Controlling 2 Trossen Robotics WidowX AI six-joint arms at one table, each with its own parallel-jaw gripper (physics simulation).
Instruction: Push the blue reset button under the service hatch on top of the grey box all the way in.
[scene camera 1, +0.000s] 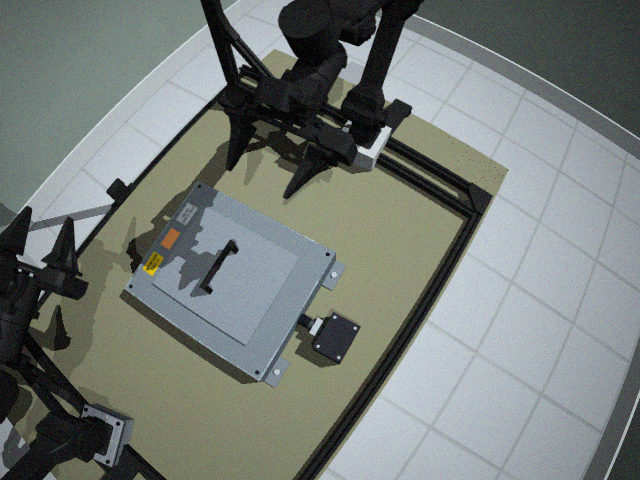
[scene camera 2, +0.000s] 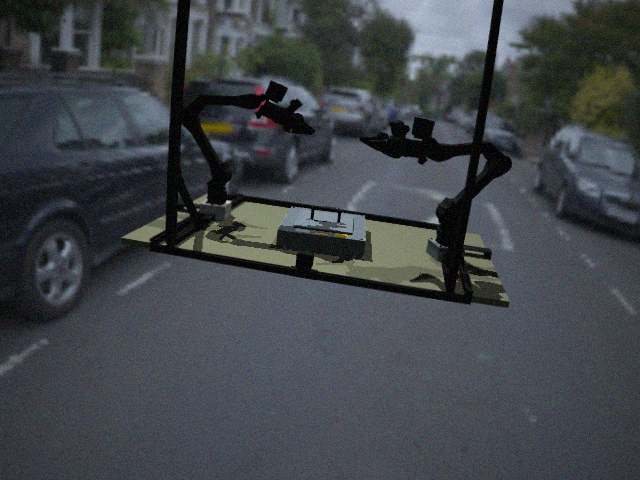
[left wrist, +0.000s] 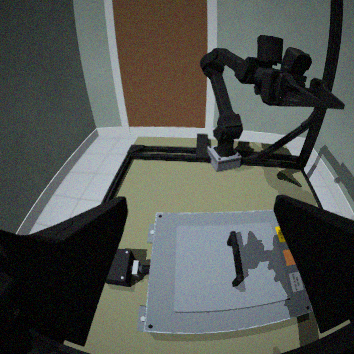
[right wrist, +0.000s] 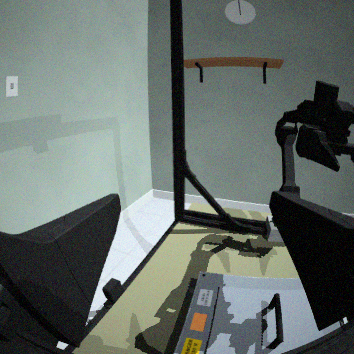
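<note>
The grey box (scene camera 1: 305, 279) (scene camera 2: 310, 245) (left wrist: 165, 270) lies flat on the table. Its service hatch (scene camera 1: 263, 279) (left wrist: 200, 270) (right wrist: 245, 310) lies closed on top, with a black bar handle (scene camera 1: 219, 267) (left wrist: 236, 260) (right wrist: 279, 320) standing up from it. The blue reset button does not show; the hatch covers the area under it. My left gripper (scene camera 1: 257, 182) (scene camera 2: 312, 130) (left wrist: 203, 204) is open and empty, high above the table on the left side of the box in scene camera 2. My right gripper (scene camera 1: 48, 214) (scene camera 2: 361, 138) (right wrist: 197, 200) is open and empty, raised on the box's other side.
A black junction block (scene camera 1: 336, 338) (left wrist: 119, 267) is joined to one side of the box by a short connector. Orange (scene camera 1: 170, 238) and yellow (scene camera 1: 153, 263) labels sit along the opposite edge. Black rails (scene camera 1: 418, 317) border the table, and upright posts (scene camera 2: 176, 103) (scene camera 2: 484, 93) rise beside the arms.
</note>
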